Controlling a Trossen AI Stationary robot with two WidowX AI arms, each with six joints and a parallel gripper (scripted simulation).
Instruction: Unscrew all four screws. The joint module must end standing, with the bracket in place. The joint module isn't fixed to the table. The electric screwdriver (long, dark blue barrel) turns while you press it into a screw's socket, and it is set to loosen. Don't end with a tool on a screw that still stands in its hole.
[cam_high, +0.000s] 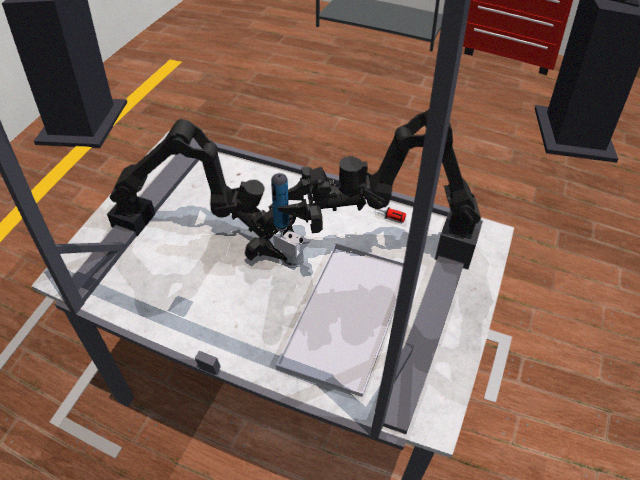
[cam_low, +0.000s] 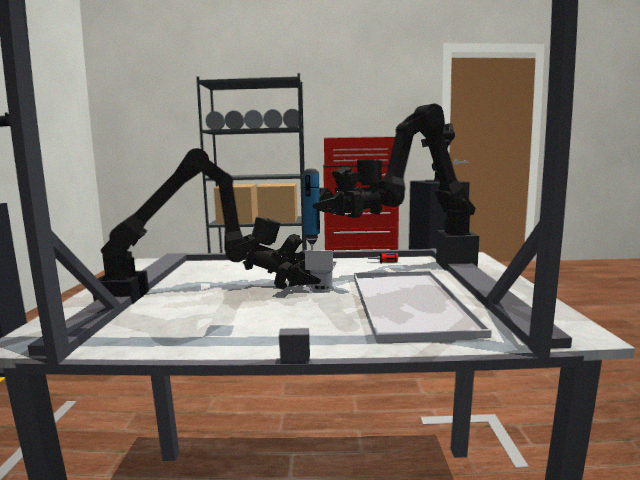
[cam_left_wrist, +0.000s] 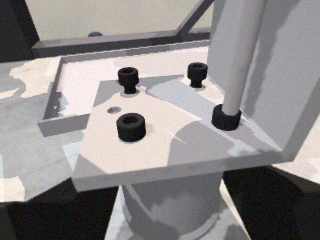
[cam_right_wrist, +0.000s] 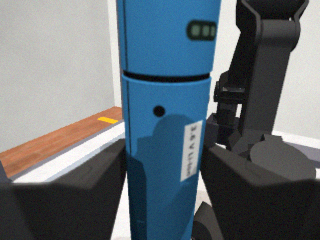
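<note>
Right now my left hand is 30 mm to the left of the joint module, 10 mm past it and 10 mm above it. Round my left hand: screwdriver bit 60 mm above, 20 mm behind; then grey bracket 40 mm above, 20 mm to the right, 10 mm behind; then shallow tray 190 mm to the right, 180 mm behind, 30 mm below.
</note>
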